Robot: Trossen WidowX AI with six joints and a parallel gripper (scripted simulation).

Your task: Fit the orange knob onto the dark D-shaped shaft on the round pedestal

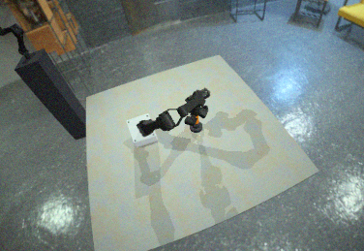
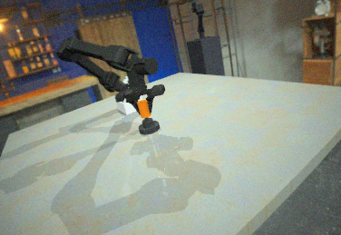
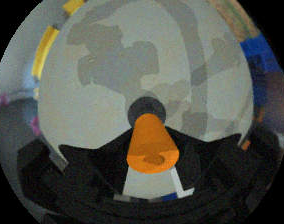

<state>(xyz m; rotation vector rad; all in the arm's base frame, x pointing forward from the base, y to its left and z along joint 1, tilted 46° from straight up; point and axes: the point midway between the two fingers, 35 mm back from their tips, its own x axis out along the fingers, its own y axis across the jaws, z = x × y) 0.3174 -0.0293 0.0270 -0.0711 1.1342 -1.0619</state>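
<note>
My gripper tip is 4 cm above the dark round pedestal. From my gripper tip the other things lie so: orange knob 2 cm above.
</note>
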